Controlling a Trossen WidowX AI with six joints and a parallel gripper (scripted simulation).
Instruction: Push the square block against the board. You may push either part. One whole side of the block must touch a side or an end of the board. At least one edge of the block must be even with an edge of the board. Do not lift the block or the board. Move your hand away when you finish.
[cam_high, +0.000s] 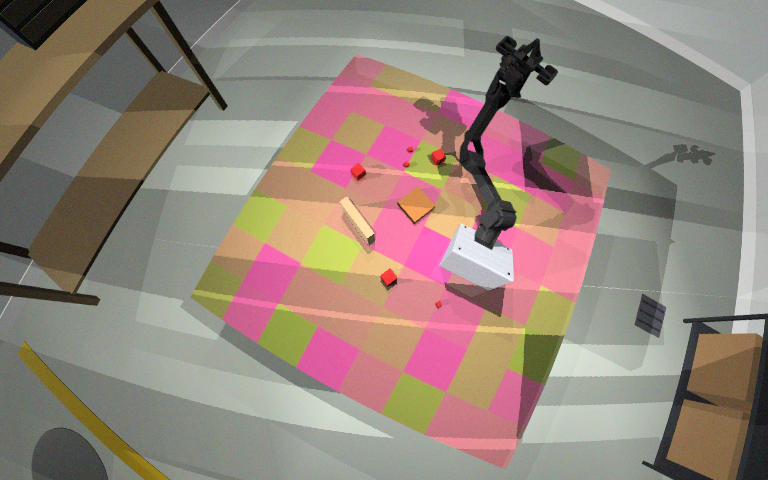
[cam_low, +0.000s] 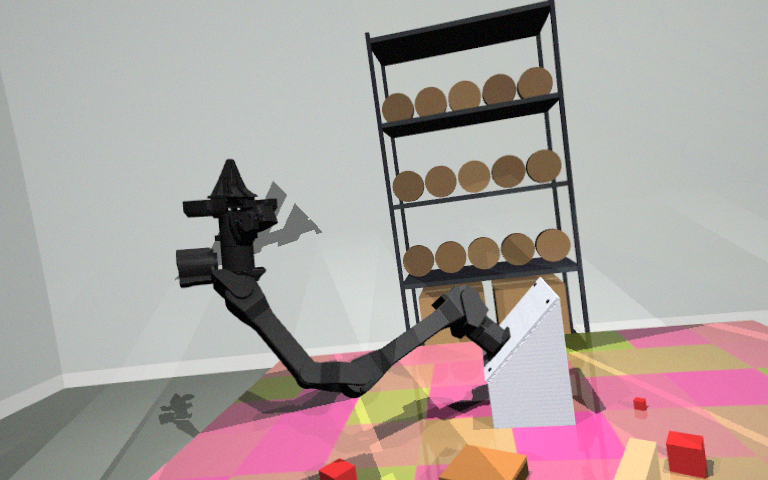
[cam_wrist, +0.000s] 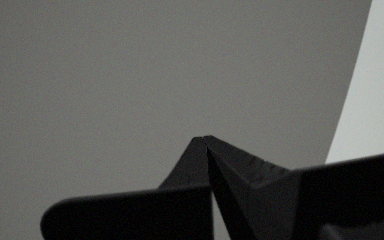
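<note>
My gripper tip is now 260 mm short of the tan board, 560 mm to the right of it and 500 mm above it. From my gripper tip the other things lie so: square block 120 mm ahead, 390 mm to the left, 530 mm below.
</note>
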